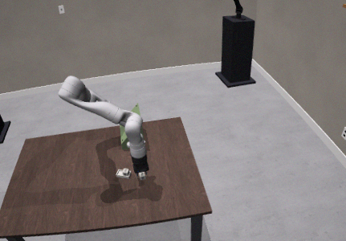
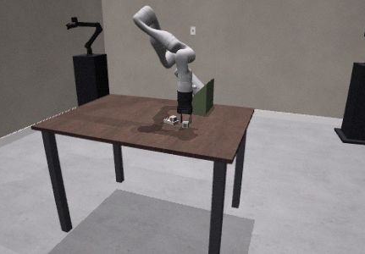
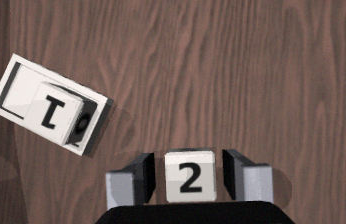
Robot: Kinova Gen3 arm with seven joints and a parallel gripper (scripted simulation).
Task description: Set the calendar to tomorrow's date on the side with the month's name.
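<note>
Right now my hand is 30 mm above the digit cube. From my hand the other things lie so: white calendar tray (40 mm behind, 90 mm to the right, 30 mm below); then white cube (40 mm behind, 80 mm to the right, 20 mm below).
</note>
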